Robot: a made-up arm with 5 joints.
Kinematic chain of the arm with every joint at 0, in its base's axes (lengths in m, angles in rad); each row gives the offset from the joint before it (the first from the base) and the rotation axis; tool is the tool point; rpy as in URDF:
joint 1: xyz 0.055 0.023 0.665 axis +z
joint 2: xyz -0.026 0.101 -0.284 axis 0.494 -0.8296 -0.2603
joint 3: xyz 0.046 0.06 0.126 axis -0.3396 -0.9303 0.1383
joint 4: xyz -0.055 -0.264 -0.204 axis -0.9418 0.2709 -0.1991
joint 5: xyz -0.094 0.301 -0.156 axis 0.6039 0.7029 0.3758
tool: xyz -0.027 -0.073 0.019 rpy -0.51 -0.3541 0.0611
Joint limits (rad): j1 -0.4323..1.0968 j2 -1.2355..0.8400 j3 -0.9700..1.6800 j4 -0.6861..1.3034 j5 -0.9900..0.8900
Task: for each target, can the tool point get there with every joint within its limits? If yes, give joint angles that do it. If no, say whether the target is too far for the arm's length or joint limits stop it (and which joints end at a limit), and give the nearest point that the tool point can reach.
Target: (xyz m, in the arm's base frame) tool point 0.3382 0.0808 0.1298
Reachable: yes | joints 0.5571 -0.7021 1.3445 0.5532 -0.7754
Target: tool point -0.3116 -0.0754 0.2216
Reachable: yes | joints 0.8758 0.2642 -0.6246 0.2943 -0.0239
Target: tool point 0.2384 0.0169 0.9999
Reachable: no: joint limits stop it (at a limit: joint 2, joint 3, joint 5) | nearest point 0.3589 0.0129 0.6021 | short by 0.416 m
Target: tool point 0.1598 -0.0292 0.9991
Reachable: no: joint limits stop it (at a limit: joint 1, joint 2, joint 3, joint 4, joint 5) | nearest point -0.0860 -0.1931 0.8258 | short by 0.342 m
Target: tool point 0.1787 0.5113 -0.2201
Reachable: no: joint limits stop it (at a limit: joint 1, joint 2, joint 5) | nearest point 0.0430 0.3122 -0.0042 | short by 0.323 m
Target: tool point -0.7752 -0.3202 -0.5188
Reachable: no: too far | nearest point -0.3686 -0.1521 0.0479 | short by 0.717 m
